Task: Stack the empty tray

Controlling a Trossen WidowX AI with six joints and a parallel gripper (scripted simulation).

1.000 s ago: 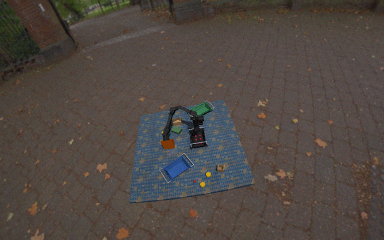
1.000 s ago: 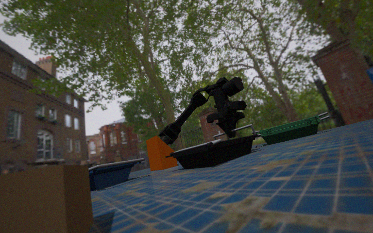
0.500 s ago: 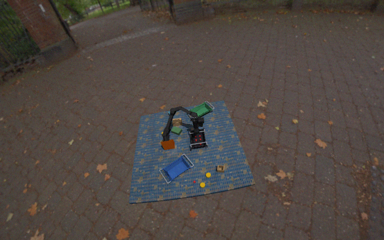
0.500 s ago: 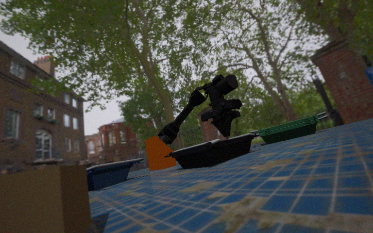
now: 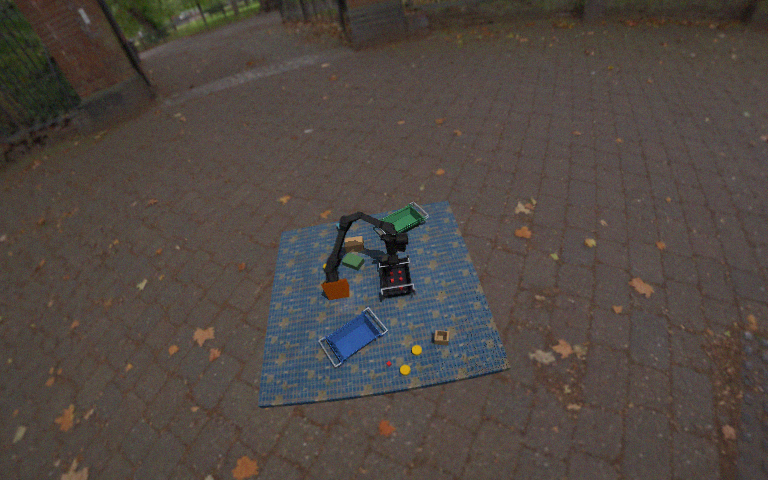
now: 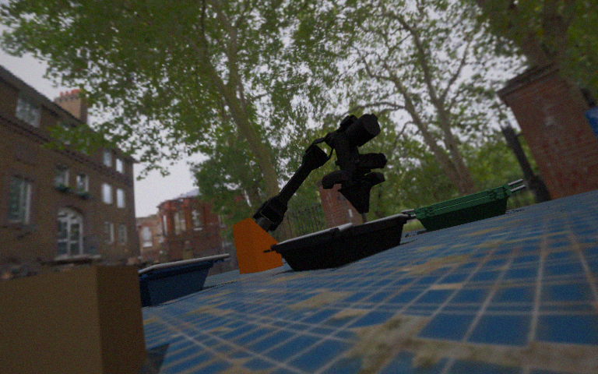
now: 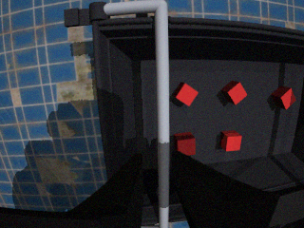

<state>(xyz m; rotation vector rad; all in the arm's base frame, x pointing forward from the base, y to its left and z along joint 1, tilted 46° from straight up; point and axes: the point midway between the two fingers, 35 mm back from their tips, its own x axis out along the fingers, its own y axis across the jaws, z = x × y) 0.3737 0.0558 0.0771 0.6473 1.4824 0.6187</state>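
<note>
Right now my gripper tip is 280 mm past the blue tray, 440 mm to the left of it and 40 mm above it. The rest, counted from my gripper tip: tan block: 250 mm behind, 250 mm to the left, 60 mm below; then small brown box: 180 mm ahead, 520 mm to the right, 70 mm below; then green block: 260 mm behind, 110 mm to the left, 70 mm below.
</note>
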